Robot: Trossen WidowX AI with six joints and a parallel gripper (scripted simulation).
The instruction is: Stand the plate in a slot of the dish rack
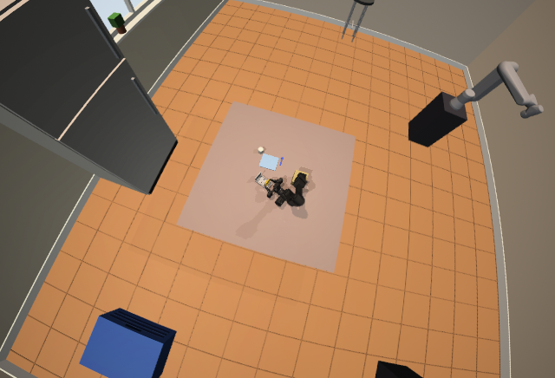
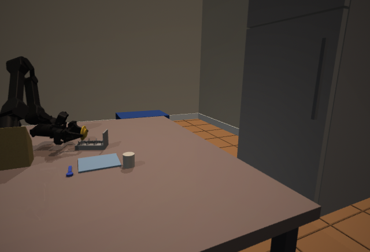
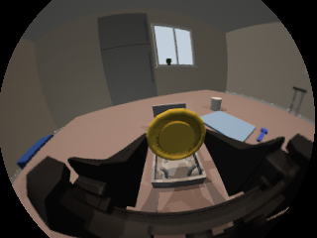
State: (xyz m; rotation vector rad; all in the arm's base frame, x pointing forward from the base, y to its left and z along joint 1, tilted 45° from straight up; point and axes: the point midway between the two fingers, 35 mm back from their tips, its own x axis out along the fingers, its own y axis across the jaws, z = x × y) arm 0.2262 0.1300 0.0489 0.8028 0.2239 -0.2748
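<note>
Right now the grey dish rack is 3 cm ahead of my gripper tip, 1 cm to the right of it and 5 cm below it. Also, from my gripper tip: light blue mat (4 cm ahead, 21 cm to the right, 7 cm below); blue spoon (6 cm behind, 26 cm to the right, 6 cm below); yellow plate (1 cm behind).
</note>
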